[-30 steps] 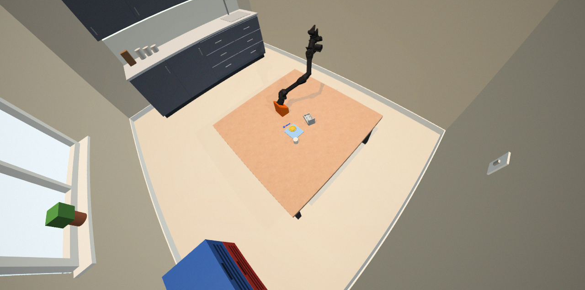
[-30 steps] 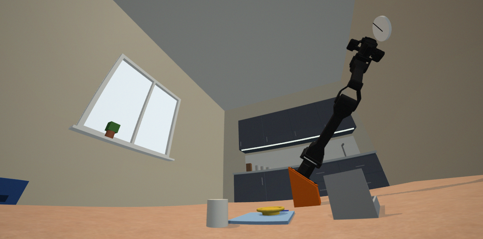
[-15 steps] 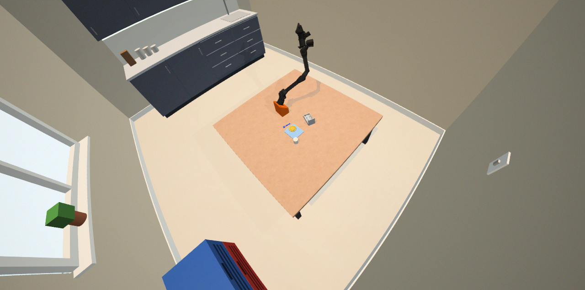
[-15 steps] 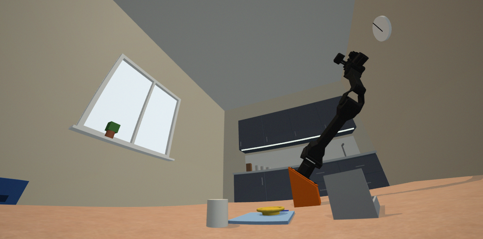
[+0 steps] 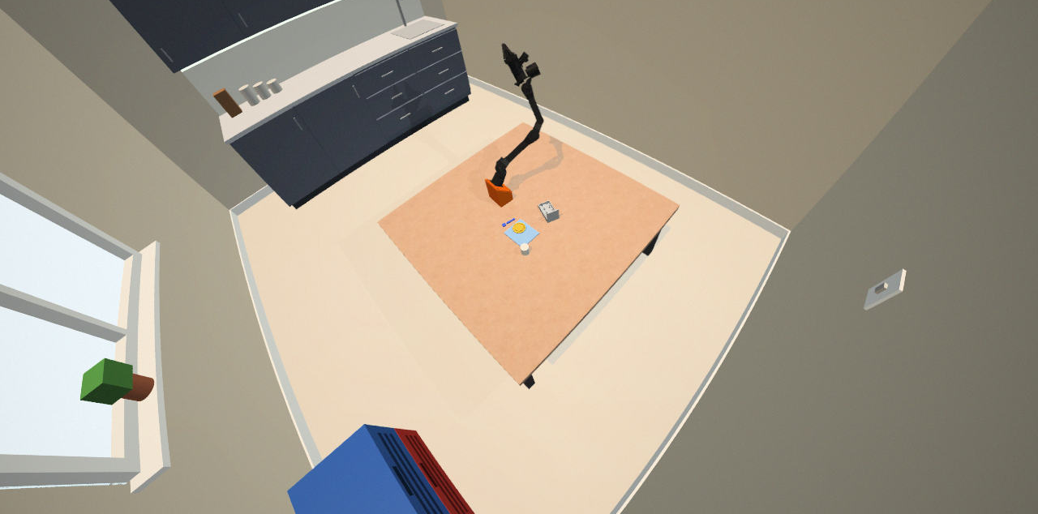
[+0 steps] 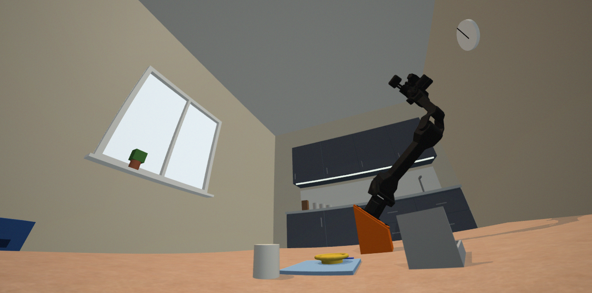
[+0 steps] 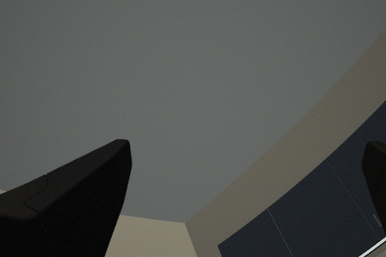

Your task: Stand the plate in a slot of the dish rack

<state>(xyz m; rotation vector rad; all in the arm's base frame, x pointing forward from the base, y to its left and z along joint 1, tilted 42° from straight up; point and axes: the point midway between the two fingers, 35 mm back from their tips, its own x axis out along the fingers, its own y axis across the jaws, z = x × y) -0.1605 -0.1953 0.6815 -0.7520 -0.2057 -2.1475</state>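
Right now the yellow plate is 760 mm below my gripper tip, 480 mm ahead of it and 360 mm to the right of it. Also, from my gripper tip: grey dish rack 750 mm below, 490 mm ahead, 160 mm to the right; then light blue mat 780 mm below, 500 mm ahead, 370 mm to the right; then blue pen 770 mm below, 390 mm to the right, 390 mm ahead.
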